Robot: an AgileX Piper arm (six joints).
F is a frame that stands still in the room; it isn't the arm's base.
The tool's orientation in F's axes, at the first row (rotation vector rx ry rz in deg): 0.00 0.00 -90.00
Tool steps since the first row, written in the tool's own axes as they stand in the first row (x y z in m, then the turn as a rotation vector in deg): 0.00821 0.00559 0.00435 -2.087 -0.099 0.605; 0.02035 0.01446 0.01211 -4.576 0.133 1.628; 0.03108 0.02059 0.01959 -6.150 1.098 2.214; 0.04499 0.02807 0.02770 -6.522 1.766 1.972; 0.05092 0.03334 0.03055 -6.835 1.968 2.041; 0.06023 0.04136 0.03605 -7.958 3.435 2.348; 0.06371 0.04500 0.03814 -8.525 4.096 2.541; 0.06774 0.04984 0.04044 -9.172 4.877 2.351; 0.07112 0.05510 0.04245 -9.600 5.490 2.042; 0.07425 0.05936 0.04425 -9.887 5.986 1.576
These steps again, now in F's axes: 0.00559 -0.00821 0.00435 -0.099 2.087 0.605; 0.01446 -0.02035 0.01211 0.133 4.576 1.628; 0.02059 -0.03108 0.01959 1.098 6.150 2.214; 0.02807 -0.04499 0.02770 1.766 6.522 1.972; 0.03334 -0.05092 0.03055 1.968 6.835 2.041; 0.04136 -0.06023 0.03605 3.435 7.958 2.348; 0.04500 -0.06371 0.03814 4.096 8.525 2.541; 0.04984 -0.06774 0.04044 4.877 9.172 2.351; 0.05510 -0.07112 0.04245 5.490 9.600 2.042; 0.05936 -0.07425 0.04425 5.986 9.887 1.576
